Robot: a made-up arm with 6 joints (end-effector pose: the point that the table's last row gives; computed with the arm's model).
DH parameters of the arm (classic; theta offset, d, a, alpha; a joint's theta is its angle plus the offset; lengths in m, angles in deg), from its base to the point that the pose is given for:
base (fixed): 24.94 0 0.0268 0
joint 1: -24.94 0.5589 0.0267 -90
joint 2: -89.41 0 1.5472 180
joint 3: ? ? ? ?
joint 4: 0 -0.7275 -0.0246 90
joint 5: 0 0.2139 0.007 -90
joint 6: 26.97 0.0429 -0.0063 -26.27
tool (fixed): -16.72 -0.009 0 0
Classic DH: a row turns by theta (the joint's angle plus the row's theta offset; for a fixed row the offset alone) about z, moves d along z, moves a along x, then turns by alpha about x.
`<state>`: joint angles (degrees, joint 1 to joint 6).
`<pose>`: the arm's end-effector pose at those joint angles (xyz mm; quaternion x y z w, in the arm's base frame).
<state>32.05 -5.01 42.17 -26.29 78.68 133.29</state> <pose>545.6 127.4 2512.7 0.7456 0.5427 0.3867 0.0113</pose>
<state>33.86 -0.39 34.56 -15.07 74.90 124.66</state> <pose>702.3 219.8 2410.0 0.7337 0.6134 0.2744 0.1009</pose>
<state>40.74 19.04 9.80 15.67 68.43 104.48</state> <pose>1115.5 641.5 1898.6 0.5357 0.7915 -0.1527 0.2515</pose>
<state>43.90 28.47 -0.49 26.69 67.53 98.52</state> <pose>1199.5 823.8 1604.9 0.3897 0.8204 -0.3200 0.2697</pose>
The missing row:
joint 3: 0.59 0.0127 -0.0135 -90
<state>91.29 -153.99 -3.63 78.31 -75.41 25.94</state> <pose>102.8 -1385.0 -644.6 0.0061 -0.7716 -0.3451 0.5344</pose>
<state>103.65 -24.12 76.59 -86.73 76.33 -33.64</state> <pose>108.9 -477.6 2727.3 0.7015 0.4156 -0.5777 0.0379</pose>
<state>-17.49 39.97 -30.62 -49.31 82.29 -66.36</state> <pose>1014.4 -412.5 981.3 -0.0677 -0.5971 -0.7745 0.1977</pose>
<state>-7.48 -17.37 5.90 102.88 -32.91 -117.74</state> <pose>175.2 22.3 2490.8 -0.2839 -0.7784 -0.4417 0.3441</pose>
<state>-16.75 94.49 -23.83 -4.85 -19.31 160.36</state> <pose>1117.3 -548.4 -178.0 0.3959 -0.2299 0.8265 0.3275</pose>
